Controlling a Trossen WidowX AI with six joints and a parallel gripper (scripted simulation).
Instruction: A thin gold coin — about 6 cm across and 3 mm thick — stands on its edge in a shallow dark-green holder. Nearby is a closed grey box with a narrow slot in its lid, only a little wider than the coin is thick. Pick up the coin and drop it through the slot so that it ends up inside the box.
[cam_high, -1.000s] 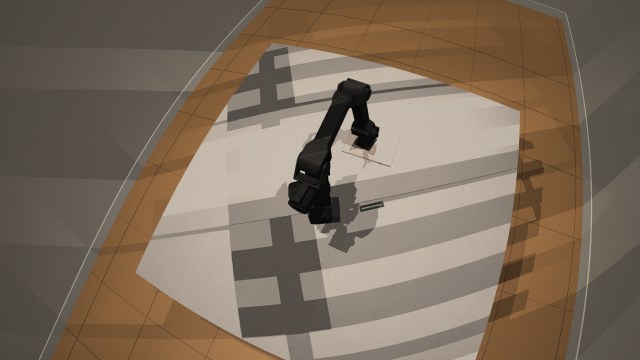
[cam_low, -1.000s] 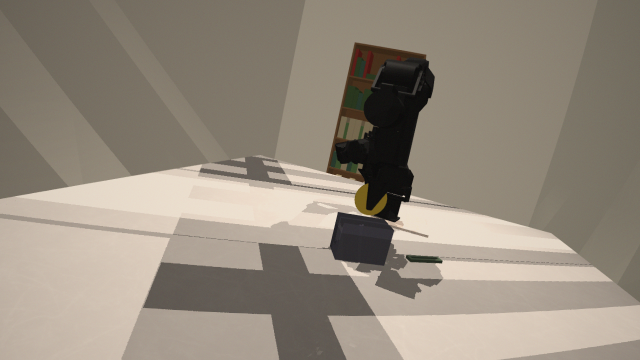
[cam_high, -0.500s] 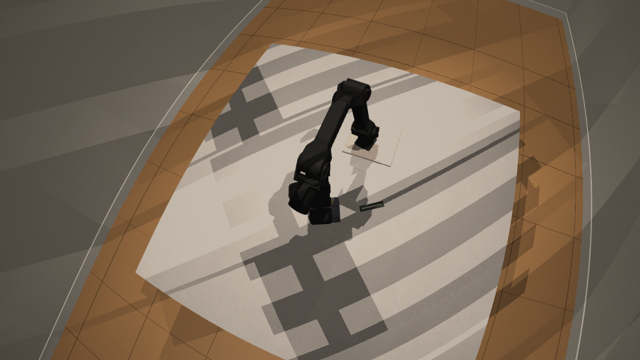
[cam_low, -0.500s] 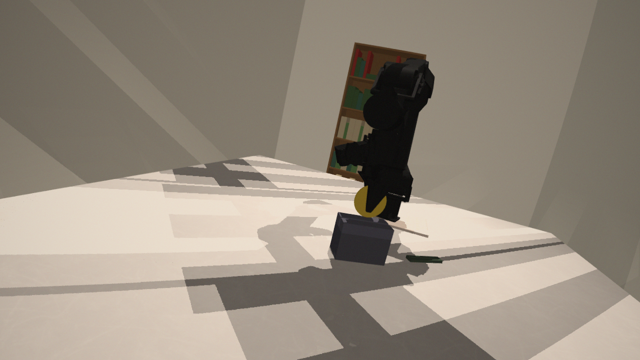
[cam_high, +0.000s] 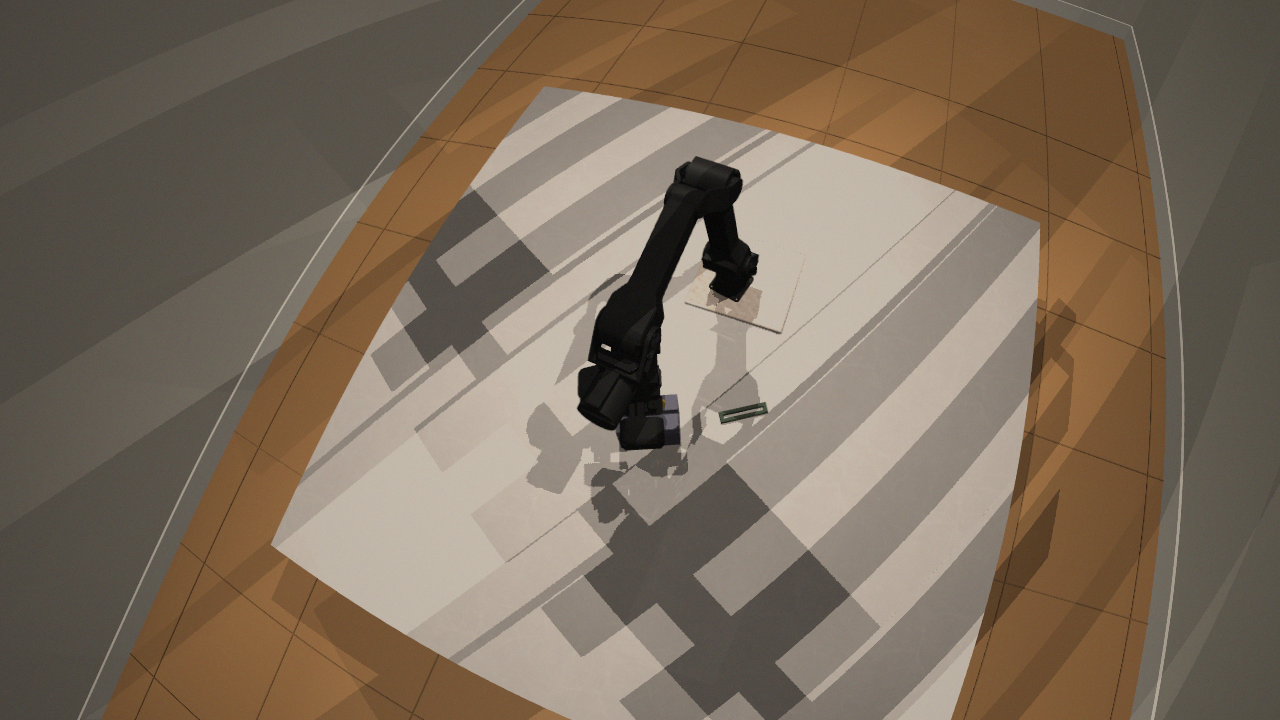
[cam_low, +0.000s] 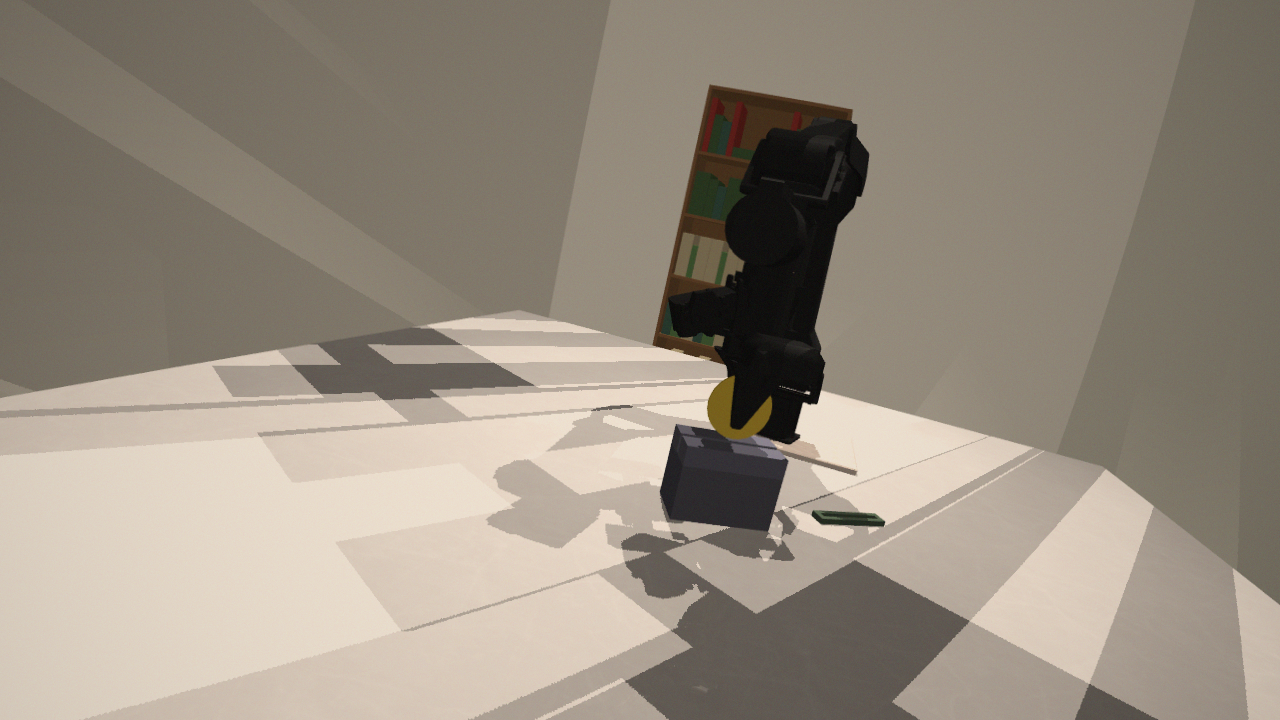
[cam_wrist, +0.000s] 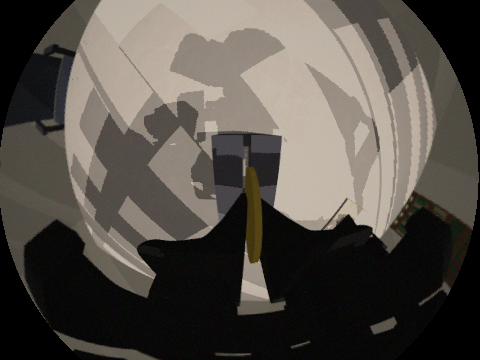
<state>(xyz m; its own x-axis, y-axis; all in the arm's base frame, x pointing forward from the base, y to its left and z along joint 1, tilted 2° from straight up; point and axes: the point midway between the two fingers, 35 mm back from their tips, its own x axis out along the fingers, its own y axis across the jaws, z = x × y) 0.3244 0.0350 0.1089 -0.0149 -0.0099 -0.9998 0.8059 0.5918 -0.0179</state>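
The coin lies 2 cm above my gripper tip.
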